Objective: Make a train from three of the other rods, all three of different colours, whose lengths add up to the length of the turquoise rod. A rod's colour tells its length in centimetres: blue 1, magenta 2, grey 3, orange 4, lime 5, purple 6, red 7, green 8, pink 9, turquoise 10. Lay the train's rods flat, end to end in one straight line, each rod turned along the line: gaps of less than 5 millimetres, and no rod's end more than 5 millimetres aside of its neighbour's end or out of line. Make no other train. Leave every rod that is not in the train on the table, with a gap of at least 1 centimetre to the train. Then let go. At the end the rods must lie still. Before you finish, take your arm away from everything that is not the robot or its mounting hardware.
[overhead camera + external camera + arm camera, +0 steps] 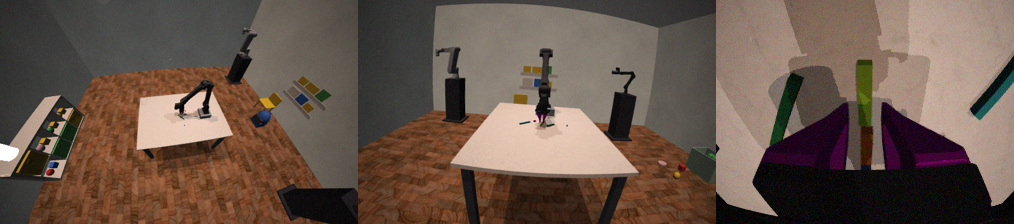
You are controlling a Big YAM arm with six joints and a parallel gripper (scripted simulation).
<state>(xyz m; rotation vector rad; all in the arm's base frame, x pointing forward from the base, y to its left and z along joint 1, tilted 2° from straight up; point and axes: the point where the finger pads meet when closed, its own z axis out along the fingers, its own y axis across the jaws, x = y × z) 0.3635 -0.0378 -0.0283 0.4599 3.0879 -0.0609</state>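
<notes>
The lime rod is 2 cm below my hand. The rest, counted from my hand: magenta rod (7 cm behind, 5 cm to the right, 2 cm below); then orange rod (5 cm behind, 1 cm to the left, 2 cm below); then green rod (7 cm to the left, 2 cm below).
</notes>
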